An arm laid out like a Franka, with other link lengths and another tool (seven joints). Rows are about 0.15 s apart.
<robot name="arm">
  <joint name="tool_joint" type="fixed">
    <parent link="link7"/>
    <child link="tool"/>
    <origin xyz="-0.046 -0.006 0.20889" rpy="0 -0.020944 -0.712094"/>
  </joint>
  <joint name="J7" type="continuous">
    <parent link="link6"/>
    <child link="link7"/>
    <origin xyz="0.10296 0 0" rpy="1.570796 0 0"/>
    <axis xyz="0 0 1"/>
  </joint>
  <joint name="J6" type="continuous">
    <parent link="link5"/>
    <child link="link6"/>
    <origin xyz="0 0 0" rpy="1.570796 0 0"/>
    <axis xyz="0 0 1"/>
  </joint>
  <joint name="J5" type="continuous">
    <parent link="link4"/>
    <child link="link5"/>
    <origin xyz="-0.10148 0.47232 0" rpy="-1.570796 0 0"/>
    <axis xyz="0 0 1"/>
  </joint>
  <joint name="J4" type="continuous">
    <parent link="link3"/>
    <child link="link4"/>
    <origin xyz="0.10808 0 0" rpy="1.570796 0 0"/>
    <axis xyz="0 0 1"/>
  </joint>
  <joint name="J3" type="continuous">
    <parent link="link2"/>
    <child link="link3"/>
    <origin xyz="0 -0.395 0" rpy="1.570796 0 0"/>
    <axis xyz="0 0 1"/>
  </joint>
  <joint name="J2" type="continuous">
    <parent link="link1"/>
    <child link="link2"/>
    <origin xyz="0 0 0" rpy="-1.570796 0 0"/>
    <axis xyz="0 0 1"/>
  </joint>
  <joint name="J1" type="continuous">
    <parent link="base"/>
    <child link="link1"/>
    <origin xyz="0 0 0.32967"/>
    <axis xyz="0 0 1"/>
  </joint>
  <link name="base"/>
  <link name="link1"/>
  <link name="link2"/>
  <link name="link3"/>
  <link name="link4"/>
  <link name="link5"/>
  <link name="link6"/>
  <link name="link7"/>
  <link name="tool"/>
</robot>
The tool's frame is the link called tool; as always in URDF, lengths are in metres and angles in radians. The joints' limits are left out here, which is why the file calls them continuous.
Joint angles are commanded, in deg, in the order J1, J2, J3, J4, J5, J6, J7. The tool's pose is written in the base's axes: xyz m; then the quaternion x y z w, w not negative. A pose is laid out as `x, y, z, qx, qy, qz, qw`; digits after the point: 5 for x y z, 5 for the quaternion.
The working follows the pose.
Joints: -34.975, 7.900, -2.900, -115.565, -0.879, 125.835, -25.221
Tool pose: 0.52605, -0.42936, 0.32442, 0.96858, 0.24738, -0.00505, 0.02496
Where each joint sits with the arm in this pose, in the base's axes (m; each line is computed from the numbers above, not from the rounded line before):
J1: 0.0000 0.0000 0.3297
J2: 0.0000 0.0000 0.3297
J3: 0.0445 -0.0311 0.7209
J4: 0.1290 -0.0969 0.7061
J5: 0.4836 -0.3740 0.5304
J6: 0.4836 -0.3740 0.5304
J7: 0.5654 -0.4363 0.5346
the tool: 0.5260 -0.4294 0.3244

